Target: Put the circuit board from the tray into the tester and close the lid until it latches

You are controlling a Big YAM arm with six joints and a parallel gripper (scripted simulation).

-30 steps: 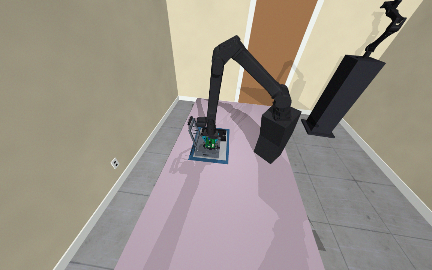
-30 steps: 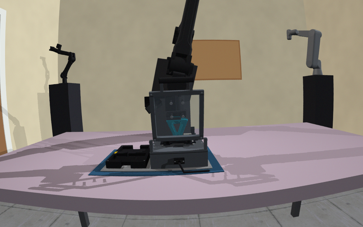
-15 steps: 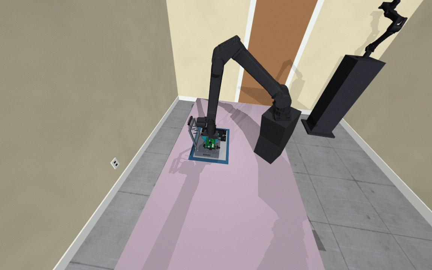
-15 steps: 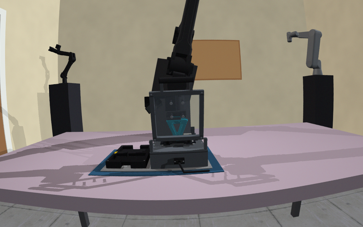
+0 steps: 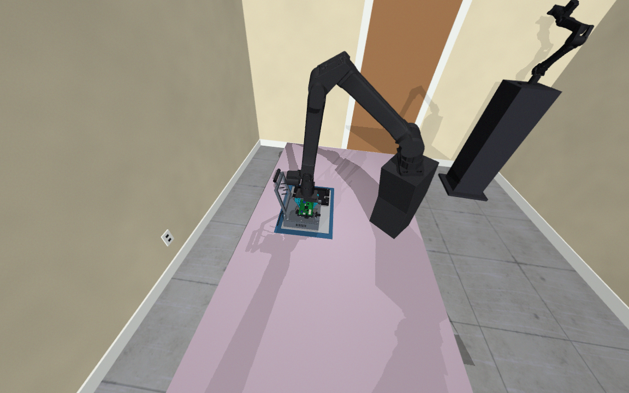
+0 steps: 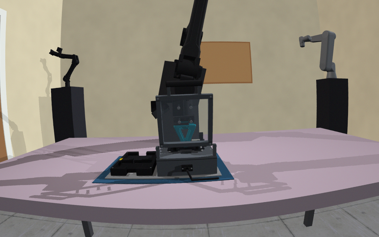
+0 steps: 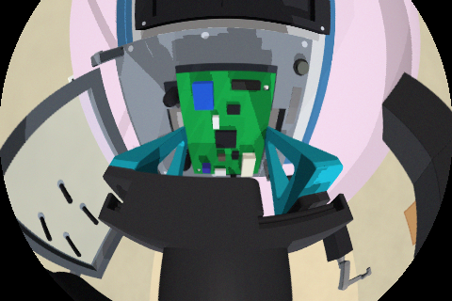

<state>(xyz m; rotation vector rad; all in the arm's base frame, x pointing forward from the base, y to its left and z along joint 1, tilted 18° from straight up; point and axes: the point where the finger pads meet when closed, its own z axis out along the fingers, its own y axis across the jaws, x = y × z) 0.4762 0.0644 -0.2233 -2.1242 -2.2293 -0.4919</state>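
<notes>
The green circuit board is right at my hand. From my hand the other things lie so: pin plate 10 mm to the left, 10 mm below; lid 120 mm ahead, 10 mm to the left, 100 mm above.
</notes>
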